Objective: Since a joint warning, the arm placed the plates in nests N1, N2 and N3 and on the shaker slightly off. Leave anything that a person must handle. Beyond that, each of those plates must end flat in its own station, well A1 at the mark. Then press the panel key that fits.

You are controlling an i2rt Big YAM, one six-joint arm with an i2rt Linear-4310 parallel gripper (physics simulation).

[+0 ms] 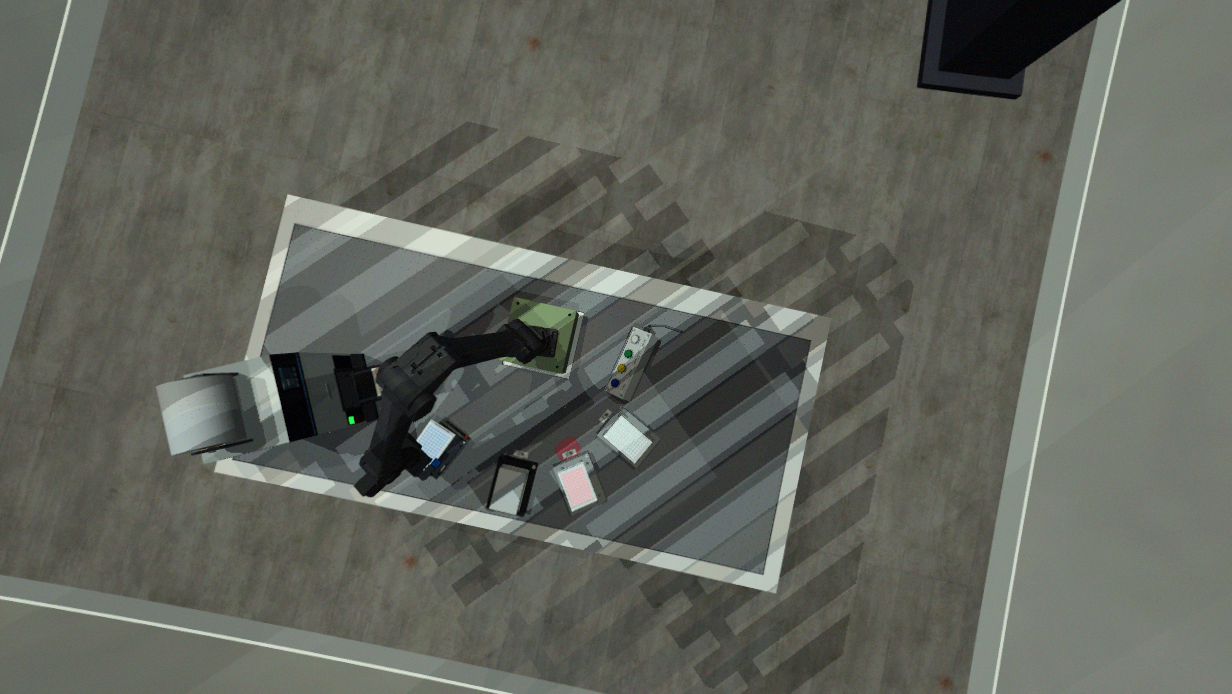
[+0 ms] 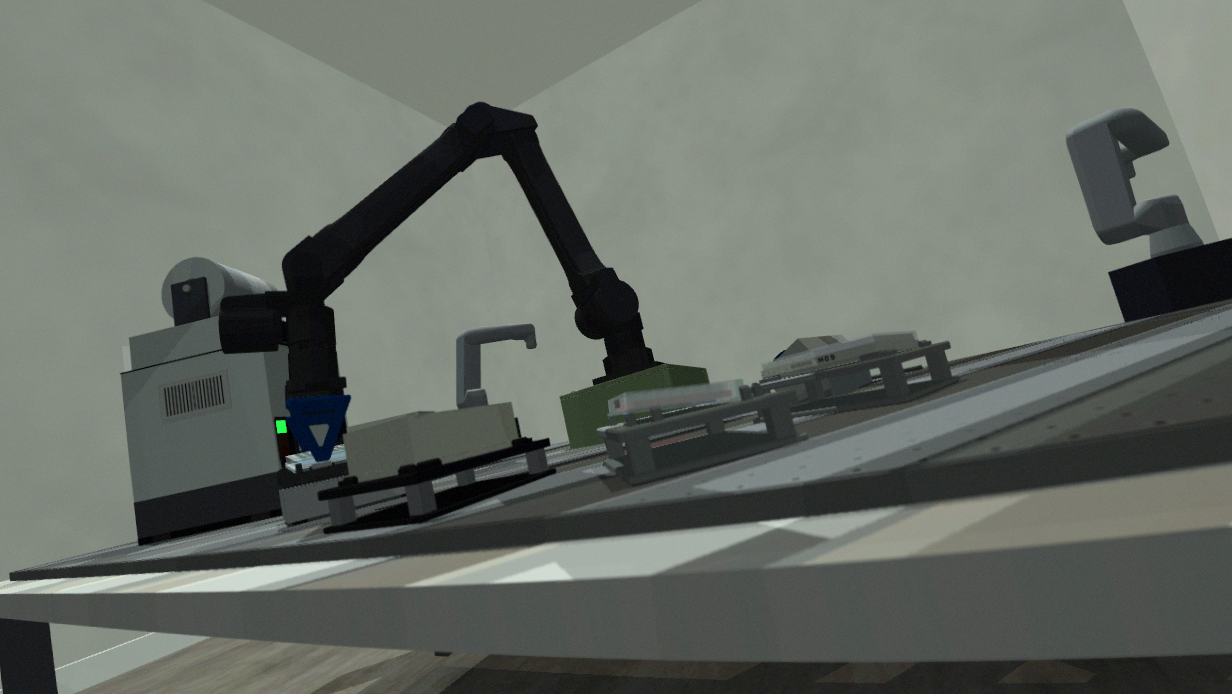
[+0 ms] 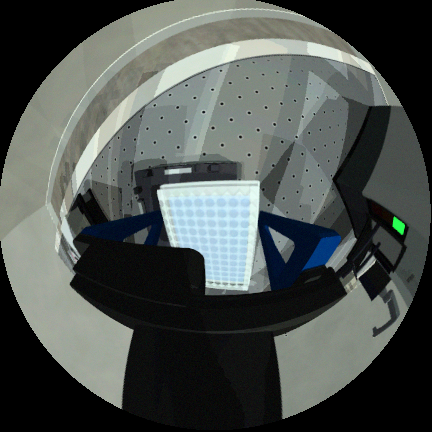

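Note:
My gripper point(image 1: 434, 450) point(image 2: 317, 431) point(image 3: 209, 216) has blue fingers and stands wide open, pointing down. A white well plate with pale blue wells point(image 1: 434, 438) point(image 3: 209, 217) lies between the fingers, at the near left of the table. It sits over a dark nest point(image 3: 189, 171), a little skewed to it. To its right are a black-framed station point(image 1: 512, 485) point(image 2: 430, 472), a pink plate point(image 1: 575, 485) with a red tag point(image 1: 567, 448) beside it, and a white plate point(image 1: 626, 437). The key panel point(image 1: 631, 362) has green, yellow and blue keys.
A grey instrument box point(image 1: 301, 395) point(image 2: 202, 413) with a green light stands close to the gripper at the table's left end. The arm's green base point(image 1: 556, 332) point(image 2: 633, 397) is at the back middle. The table top point(image 1: 724, 518) is perforated.

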